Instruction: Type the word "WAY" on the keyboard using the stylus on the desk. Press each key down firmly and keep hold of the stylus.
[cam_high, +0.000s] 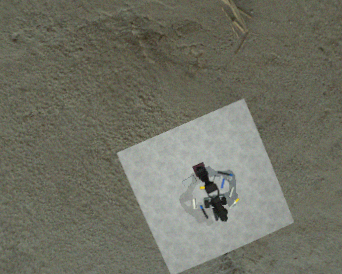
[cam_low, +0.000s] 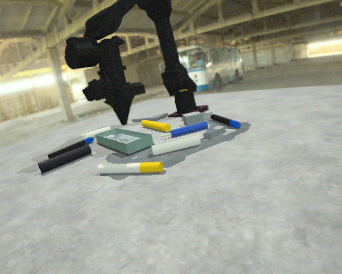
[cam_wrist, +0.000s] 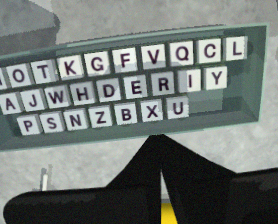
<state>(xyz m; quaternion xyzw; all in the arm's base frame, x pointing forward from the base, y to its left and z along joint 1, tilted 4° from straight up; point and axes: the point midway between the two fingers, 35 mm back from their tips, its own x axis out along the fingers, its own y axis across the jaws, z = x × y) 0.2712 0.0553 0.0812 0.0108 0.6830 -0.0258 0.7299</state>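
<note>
The blue stylus is 70 mm behind my gripper tip, 120 mm to the left of it and 30 mm below it. Round my gripper tip: grey block: 170 mm behind, 80 mm to the left, 30 mm below; stylus tip: 40 mm behind, 100 mm to the left, 30 mm below; yellow cylinder: 100 mm behind, 10 mm to the right, 30 mm below.
</note>
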